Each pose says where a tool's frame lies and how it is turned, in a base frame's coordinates. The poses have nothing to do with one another.
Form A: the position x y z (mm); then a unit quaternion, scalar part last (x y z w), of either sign.
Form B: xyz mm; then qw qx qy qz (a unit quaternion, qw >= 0). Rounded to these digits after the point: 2 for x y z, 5 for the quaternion.
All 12 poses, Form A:
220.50, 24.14, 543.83, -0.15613, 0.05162, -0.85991, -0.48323
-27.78, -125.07, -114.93, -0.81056, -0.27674, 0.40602, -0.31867
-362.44, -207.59, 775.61, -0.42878, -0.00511, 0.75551, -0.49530
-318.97, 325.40, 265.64, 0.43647, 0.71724, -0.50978, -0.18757
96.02, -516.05, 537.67, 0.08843, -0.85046, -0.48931, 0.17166
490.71, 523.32, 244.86, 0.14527, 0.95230, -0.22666, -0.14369
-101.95, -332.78, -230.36, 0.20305, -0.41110, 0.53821, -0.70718
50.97, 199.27, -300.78, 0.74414, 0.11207, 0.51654, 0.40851
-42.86, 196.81, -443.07, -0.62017, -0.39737, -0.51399, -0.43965
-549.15, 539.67, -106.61, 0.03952, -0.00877, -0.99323, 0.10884
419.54, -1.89, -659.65, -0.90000, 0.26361, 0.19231, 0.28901
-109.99, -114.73, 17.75, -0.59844, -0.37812, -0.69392, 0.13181
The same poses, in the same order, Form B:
220.50, 24.14, 543.83, 0.48323, 0.15613, -0.05162, 0.85991
-27.78, -125.07, -114.93, 0.31867, 0.81056, 0.27674, -0.40602
-362.44, -207.59, 775.61, 0.49530, 0.42878, 0.00511, -0.75551
-318.97, 325.40, 265.64, 0.18757, -0.43647, -0.71724, 0.50978
96.02, -516.05, 537.67, 0.17166, 0.08843, -0.85046, -0.48931
490.71, 523.32, 244.86, 0.14369, -0.14527, -0.95230, 0.22666
-101.95, -332.78, -230.36, 0.70718, -0.20305, 0.41110, -0.53821
50.97, 199.27, -300.78, 0.40851, 0.74414, 0.11207, 0.51654
-42.86, 196.81, -443.07, 0.43965, 0.62017, 0.39737, 0.51399
-549.15, 539.67, -106.61, 0.10884, 0.03952, -0.00877, -0.99323
419.54, -1.89, -659.65, 0.28901, -0.90000, 0.26361, 0.19231
-109.99, -114.73, 17.75, 0.13181, -0.59844, -0.37812, -0.69392

